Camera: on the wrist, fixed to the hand. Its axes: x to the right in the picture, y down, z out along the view.
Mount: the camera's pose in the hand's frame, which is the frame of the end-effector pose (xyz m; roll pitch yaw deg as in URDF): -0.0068 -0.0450 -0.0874 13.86 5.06 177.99
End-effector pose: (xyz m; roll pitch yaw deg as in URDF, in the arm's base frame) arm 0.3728 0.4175 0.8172 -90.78 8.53 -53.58
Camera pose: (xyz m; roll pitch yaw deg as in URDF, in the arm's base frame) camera 0.3030 0.3659 0.8639 104.06 -6.56 131.54
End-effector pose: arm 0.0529 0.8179 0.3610 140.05 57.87 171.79
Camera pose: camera 0.0116 0.7323 0.3870 -122.82 -62.99 -11.98
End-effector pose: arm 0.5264 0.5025 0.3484 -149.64 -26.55 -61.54
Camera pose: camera 0.4979 0.5439 0.4332 165.55 23.12 123.12
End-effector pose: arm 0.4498 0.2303 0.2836 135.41 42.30 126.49
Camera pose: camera 0.3654 0.1873 0.3108 -119.25 -47.27 -56.64
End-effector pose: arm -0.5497 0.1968 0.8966 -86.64 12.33 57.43
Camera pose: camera -0.4729 0.1500 0.9369 99.62 -9.99 -117.56
